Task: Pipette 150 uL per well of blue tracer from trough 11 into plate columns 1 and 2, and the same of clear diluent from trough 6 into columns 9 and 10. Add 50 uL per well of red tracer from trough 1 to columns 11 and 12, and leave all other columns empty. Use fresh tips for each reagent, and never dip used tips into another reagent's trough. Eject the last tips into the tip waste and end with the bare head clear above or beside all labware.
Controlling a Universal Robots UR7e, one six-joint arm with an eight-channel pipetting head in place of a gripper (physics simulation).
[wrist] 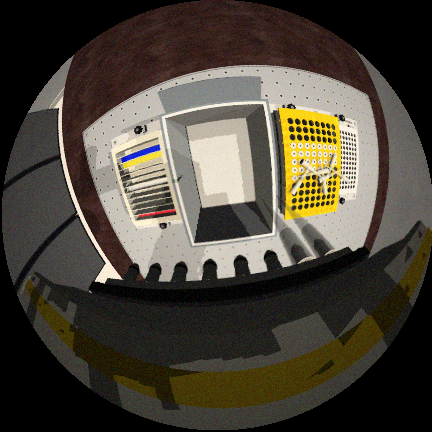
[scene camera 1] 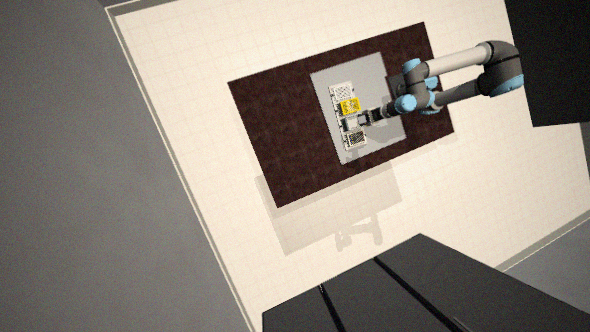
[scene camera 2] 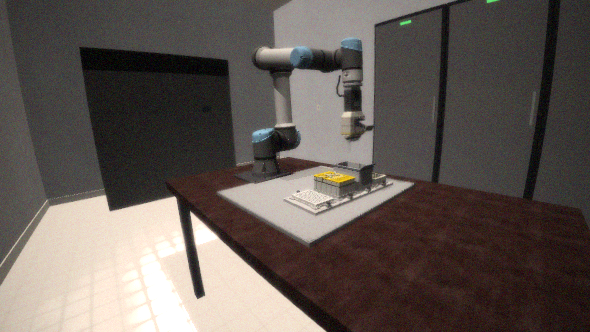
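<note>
The eight-channel head (scene camera 1: 353, 123) (scene camera 2: 352, 137) (wrist: 205, 270) is high above the tip-waste bin (scene camera 2: 362, 175) (wrist: 262, 165). In the wrist view six nozzles look bare; the two rightmost carry long pale-grey tips (wrist: 312, 237). The yellow tip rack (scene camera 1: 343, 109) (scene camera 2: 345, 178) (wrist: 300, 113) has several rows of seated tips between empty rows. Several loose tips (wrist: 298, 184) lie crosswise on it. The white well plate (scene camera 1: 342, 90) (scene camera 2: 310, 197) (wrist: 348, 160) is beyond the rack; well contents are too small to tell. The reservoir (scene camera 1: 356, 138) (wrist: 140, 142) shows a blue trough (wrist: 141, 153) and a red trough (wrist: 157, 214); clear diluent cannot be told.
The labware stands in one line on a grey perforated board (scene camera 1: 327, 82) (scene camera 2: 300, 235) (wrist: 227, 72) on the dark table (scene camera 1: 260, 130) (scene camera 2: 450, 250) (wrist: 220, 35). The tall bin walls stand between reservoir and tip rack. Small black knobs (wrist: 138, 130) project beside the labware.
</note>
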